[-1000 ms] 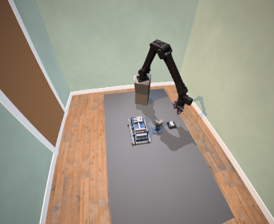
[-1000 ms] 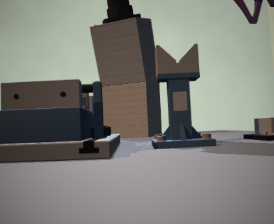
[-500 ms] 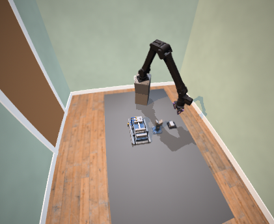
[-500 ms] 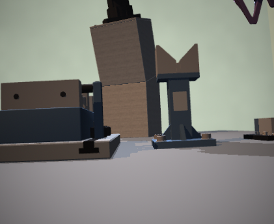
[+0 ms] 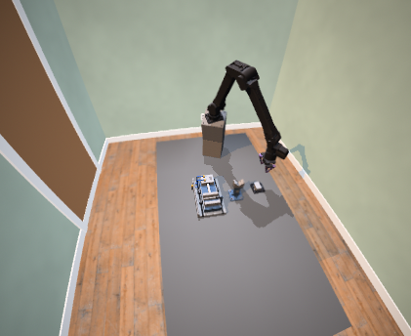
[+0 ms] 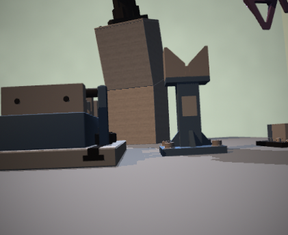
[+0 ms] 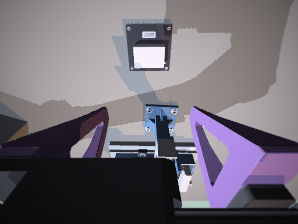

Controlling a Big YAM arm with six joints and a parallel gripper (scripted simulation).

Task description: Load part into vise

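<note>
My hand is 21 cm above the part. The rest, counted from my hand: dark work stop rod (4 cm ahead, 34 cm to the right, 14 cm below); then air cylinder rod (6 cm behind, 37 cm to the right, 15 cm below); then black infeed plate (1 cm to the left, 23 cm below).
</note>
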